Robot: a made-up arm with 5 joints. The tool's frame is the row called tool.
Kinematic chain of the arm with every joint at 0, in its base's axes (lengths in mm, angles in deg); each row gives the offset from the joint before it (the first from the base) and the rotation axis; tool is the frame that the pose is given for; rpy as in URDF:
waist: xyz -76 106 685 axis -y
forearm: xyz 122 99 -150 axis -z
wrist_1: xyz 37 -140 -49 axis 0.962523 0.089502 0.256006
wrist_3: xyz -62 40 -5 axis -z
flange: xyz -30 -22 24 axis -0.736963 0.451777 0.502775
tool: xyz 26 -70 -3 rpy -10.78 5.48 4.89
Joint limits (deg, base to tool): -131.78..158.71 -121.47..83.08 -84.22..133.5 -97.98..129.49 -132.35..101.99
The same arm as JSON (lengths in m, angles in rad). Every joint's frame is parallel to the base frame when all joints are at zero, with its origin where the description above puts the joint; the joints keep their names.
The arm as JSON. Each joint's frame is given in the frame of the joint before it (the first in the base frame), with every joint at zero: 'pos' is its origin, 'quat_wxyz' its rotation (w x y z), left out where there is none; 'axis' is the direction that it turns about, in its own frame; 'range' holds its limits. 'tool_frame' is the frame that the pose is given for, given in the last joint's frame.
{"length_unit": "m", "angle_unit": "rad", "joints": [
  {"joint": "waist", "pos": [-0.076, 0.106, 0.685], "axis": [0.0, -1.0, 0.0], "range": [-2.3, 2.77]},
  {"joint": "forearm", "pos": [0.122, 0.099, -0.15], "axis": [0.0, 0.0, -1.0], "range": [-2.1201, 1.45]},
  {"joint": "wrist_1", "pos": [0.037, -0.14, -0.049], "axis": [0.962523, 0.089502, 0.256006], "range": [-1.4699, 2.33]},
  {"joint": "wrist_3", "pos": [-0.062, 0.04, -0.005], "axis": [0.0, 0.0, -1.0], "range": [-1.7101, 2.26]},
  {"joint": "flange", "pos": [-0.03, -0.022, 0.024], "axis": [-0.736963, 0.451777, 0.502775], "range": [-2.3099, 1.7801]}
], "tool_frame": {"pos": [0.026, -0.07, -0.003], "quat_wxyz": [0.993343, -0.095772, 0.043546, 0.04691]}}

